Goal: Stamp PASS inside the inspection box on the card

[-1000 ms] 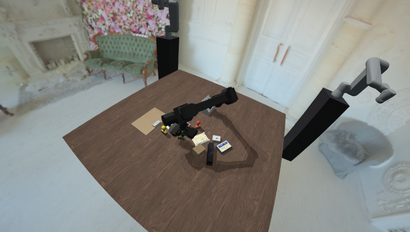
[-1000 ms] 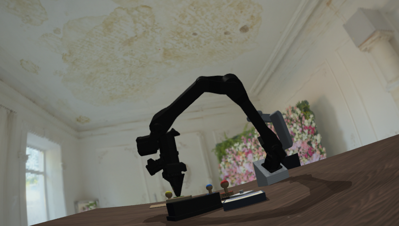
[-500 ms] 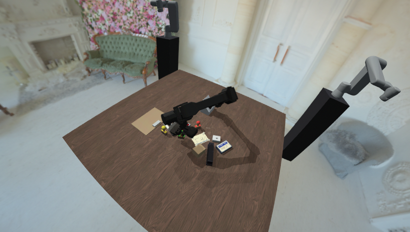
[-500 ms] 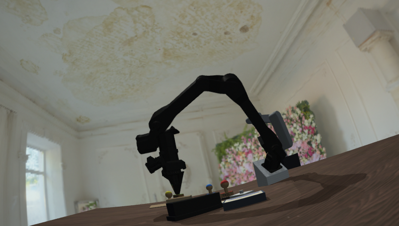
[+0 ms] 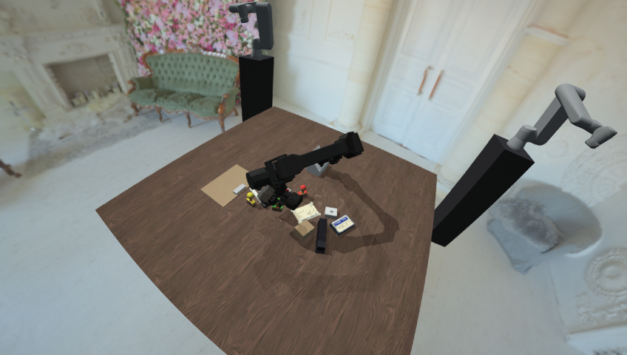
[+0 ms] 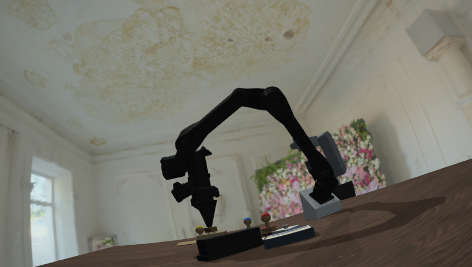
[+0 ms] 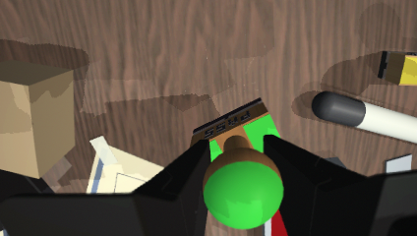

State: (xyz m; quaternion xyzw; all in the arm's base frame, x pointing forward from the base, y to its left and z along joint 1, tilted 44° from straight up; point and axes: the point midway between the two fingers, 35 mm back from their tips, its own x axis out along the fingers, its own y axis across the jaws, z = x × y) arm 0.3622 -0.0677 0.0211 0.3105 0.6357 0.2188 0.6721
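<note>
Now: the red ink pad 100 mm behind my gripper tip, 50 mm below it and 40 mm to the right of it. Also, from my gripper tip: yellow-knobbed stamp (120 mm to the right, 40 mm below, 10 mm ahead); green-knobbed stamp (right at my gripper tip); white marker (100 mm to the right, 50 mm below, 30 mm behind).
</note>
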